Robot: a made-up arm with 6 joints. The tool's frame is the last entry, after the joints.
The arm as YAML. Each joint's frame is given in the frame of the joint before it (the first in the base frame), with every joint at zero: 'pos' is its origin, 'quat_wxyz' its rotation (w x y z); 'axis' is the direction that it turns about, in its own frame. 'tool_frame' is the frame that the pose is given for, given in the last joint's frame.
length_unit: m
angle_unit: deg
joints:
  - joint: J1
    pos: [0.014, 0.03, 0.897]
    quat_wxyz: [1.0, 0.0, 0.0, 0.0]
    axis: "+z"
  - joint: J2
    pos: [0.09, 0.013, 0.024]
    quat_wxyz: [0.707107, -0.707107, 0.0, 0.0]
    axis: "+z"
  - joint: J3
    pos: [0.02, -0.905, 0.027]
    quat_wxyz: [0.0, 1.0, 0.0, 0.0]
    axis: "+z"
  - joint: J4
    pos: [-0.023, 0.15, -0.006]
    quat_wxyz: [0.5, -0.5, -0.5, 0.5]
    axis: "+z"
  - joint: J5
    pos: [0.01, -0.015, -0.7]
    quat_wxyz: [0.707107, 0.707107, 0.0, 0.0]
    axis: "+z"
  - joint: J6
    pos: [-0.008, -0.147, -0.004]
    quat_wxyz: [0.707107, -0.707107, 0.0, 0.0]
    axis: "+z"
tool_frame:
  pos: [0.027, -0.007, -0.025]
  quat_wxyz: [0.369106, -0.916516, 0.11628, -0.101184]
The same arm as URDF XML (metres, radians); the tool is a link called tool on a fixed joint. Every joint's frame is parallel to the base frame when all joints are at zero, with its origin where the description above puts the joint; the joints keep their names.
<robot name="arm">
<joint name="tool_joint" type="fixed"><parent link="link6"/><child link="tool"/><origin xyz="0.0250 -0.0070 0.0270" rpy="-0.4719 -1.2613 -1.9040"/></joint>
<joint name="J6" type="continuous"><parent link="link5"/><child link="link6"/><origin xyz="0.1470 0.0040 -0.0080" rpy="0.0000 0.0000 0.0000"/><axis xyz="-1 0 0"/></joint>
<joint name="J5" type="continuous"><parent link="link4"/><child link="link5"/><origin xyz="0.7000 -0.0150 0.0100" rpy="0.0000 0.0000 0.0000"/><axis xyz="0 -1 0"/></joint>
<joint name="J4" type="continuous"><parent link="link3"/><child link="link4"/><origin xyz="-0.0230 0.0060 0.1500" rpy="0.0000 0.0000 0.0000"/><axis xyz="-1 0 0"/></joint>
<joint name="J3" type="continuous"><parent link="link2"/><child link="link3"/><origin xyz="0.0200 0.0270 0.9050" rpy="0.0000 0.0000 0.0000"/><axis xyz="0 -1 0"/></joint>
<joint name="J2" type="continuous"><parent link="link1"/><child link="link2"/><origin xyz="0.0900 0.0130 0.0240" rpy="0.0000 0.0000 0.0000"/><axis xyz="0 1 0"/></joint>
<joint name="J1" type="continuous"><parent link="base_link"/><child link="link1"/><origin xyz="0.0140 0.0300 0.8970" rpy="0.0000 0.0000 0.0000"/><axis xyz="0 0 1"/></joint>
<link name="base_link"/>
<link name="link1"/>
<link name="link2"/>
<link name="link3"/>
<link name="link4"/>
<link name="link5"/>
<link name="link6"/>
<link name="tool"/>
</robot>

